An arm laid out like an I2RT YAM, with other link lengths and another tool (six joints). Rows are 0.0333 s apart.
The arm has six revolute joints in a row. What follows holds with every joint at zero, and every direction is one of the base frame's. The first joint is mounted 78.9 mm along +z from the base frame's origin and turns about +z. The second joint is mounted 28 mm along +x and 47.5 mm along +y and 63.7 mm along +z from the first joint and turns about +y. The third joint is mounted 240.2 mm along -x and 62.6 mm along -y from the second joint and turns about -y. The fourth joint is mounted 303.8 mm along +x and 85.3 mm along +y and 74.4 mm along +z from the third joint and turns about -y. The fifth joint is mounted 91.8 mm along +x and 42 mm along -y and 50.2 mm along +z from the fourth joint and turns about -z. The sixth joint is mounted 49.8 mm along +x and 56.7 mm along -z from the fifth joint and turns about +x. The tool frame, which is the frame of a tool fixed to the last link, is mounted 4 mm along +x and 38 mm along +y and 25 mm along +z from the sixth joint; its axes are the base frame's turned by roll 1.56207, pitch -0.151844 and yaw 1.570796 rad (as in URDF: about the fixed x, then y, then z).
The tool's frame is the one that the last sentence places.
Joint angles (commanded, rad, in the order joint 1, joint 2, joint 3, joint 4, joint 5, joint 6), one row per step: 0.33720 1.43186 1.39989 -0.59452 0.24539 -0.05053; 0.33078 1.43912 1.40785 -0.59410 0.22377 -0.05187; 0.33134 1.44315 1.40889 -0.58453 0.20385 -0.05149; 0.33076 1.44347 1.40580 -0.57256 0.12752 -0.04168; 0.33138 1.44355 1.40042 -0.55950 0.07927 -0.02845; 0.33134 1.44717 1.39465 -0.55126 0.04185 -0.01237; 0.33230 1.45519 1.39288 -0.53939 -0.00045 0.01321; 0.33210 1.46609 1.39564 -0.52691 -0.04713 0.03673; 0.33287 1.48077 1.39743 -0.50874 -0.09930 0.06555; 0.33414 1.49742 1.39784 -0.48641 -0.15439 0.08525; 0.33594 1.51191 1.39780 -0.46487 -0.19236 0.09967; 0.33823 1.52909 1.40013 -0.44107 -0.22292 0.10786; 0.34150 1.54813 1.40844 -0.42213 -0.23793 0.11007; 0.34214 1.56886 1.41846 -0.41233 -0.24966 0.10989; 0.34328 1.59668 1.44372 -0.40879 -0.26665 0.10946
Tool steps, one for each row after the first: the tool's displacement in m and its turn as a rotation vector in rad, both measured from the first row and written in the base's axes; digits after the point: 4 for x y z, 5 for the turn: 0.0020 -0.0008 0.0009 0.01123 0.00304 0.01186; 0.0027 0.0009 0.0013 0.02462 0.00063 0.02843; 0.0007 0.0046 0.0030 0.07711 0.00783 0.08456; -0.0004 0.0071 0.0037 0.11629 0.01141 0.11733; -0.0004 0.0089 0.0021 0.14934 0.02212 0.13853; 0.0007 0.0114 0.0013 0.19337 0.03289 0.15943; 0.0023 0.0139 0.0013 0.23832 0.04310 0.18417; 0.0047 0.0171 0.0004 0.29017 0.05598 0.21148; 0.0072 0.0208 -0.0016 0.33589 0.06835 0.24722; 0.0096 0.0239 -0.0037 0.36824 0.07516 0.27291; 0.0126 0.0273 -0.0060 0.39193 0.07711 0.29720; 0.0163 0.0308 -0.0077 0.40267 0.07440 0.31313; 0.0205 0.0332 -0.0108 0.40826 0.07853 0.32333; 0.0257 0.0364 -0.0112 0.41660 0.08227 0.33889
